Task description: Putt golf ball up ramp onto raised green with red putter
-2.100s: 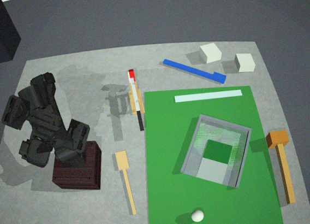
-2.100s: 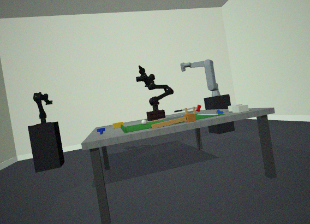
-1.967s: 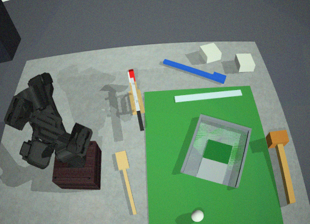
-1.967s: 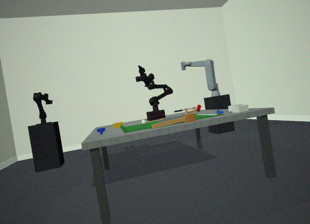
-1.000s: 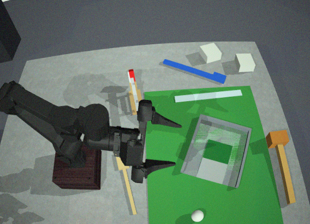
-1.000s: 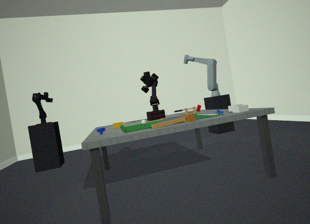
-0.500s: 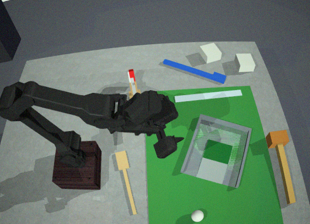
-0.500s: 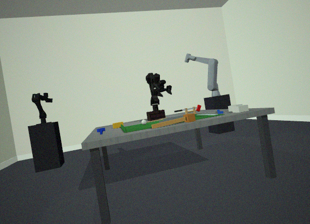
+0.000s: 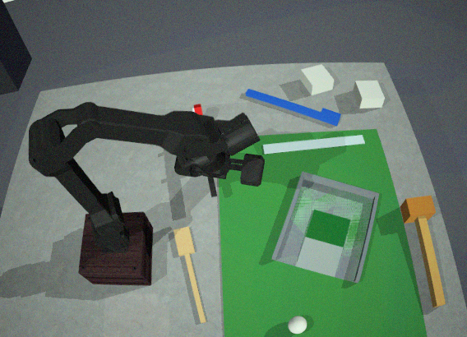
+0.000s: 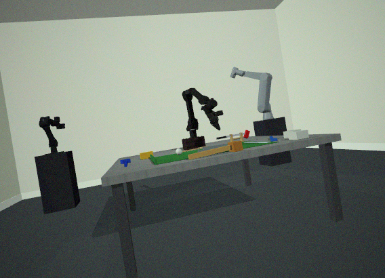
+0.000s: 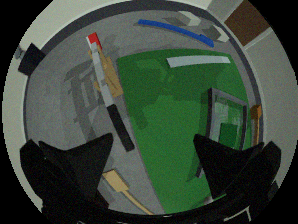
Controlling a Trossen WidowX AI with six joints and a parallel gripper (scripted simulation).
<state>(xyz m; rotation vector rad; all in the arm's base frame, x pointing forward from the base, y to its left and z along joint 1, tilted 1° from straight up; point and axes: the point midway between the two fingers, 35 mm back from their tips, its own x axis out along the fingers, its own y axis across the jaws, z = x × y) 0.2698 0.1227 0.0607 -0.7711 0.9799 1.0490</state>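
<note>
Right now the tan paddle is 17 cm to the right of my gripper tip, 12 cm below it and 11 cm behind it. Round my gripper tip: green mat 20 cm ahead, 18 cm to the right, 12 cm below; wooden stand 15 cm to the left, 9 cm below, 6 cm behind; red putter 13 cm to the left, 6 cm below, 6 cm behind.
</note>
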